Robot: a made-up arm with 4 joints.
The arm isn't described. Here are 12 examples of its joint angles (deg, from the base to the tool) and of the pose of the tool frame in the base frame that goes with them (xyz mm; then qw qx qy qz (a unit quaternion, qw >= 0)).
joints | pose
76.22 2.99 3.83 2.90 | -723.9 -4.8 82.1 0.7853 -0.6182 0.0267 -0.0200
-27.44 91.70 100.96 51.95 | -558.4 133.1 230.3 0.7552 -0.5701 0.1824 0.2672
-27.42 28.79 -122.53 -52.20 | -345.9 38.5 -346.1 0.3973 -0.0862 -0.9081 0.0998
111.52 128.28 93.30 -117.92 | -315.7 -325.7 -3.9 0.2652 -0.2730 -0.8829 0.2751
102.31 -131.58 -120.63 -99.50 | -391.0 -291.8 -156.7 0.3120 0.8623 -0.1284 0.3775
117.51 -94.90 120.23 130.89 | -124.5 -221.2 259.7 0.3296 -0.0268 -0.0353 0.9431
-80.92 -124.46 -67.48 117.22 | -37.4 146.2 107.4 0.3016 0.3033 -0.0416 0.9029
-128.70 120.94 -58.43 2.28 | -181.8 440.0 128.5 0.1944 -0.5872 0.7772 -0.1158
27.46 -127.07 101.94 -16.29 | -539.3 5.8 172.3 0.5225 0.6315 0.1142 -0.5614
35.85 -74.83 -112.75 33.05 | -279.1 -200.7 -407.3 0.2188 -0.3828 -0.8780 -0.1865
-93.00 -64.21 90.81 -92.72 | -506.5 177.4 -43.8 0.0377 -0.9739 0.0274 -0.2223
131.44 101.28 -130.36 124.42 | -598.2 -86.4 394.1 0.9315 -0.0309 0.0682 -0.3559
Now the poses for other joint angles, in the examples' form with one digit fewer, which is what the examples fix.
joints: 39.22 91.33 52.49 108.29
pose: -650 28 20 0.689 -0.708 -0.115 -0.099
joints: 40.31 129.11 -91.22 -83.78
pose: -88 -129 -94 0.091 -0.327 0.388 -0.857
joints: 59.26 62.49 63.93 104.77
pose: -594 75 -116 0.428 -0.849 -0.100 -0.295
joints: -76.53 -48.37 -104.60 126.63
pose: -304 277 387 0.288 -0.409 0.104 0.860
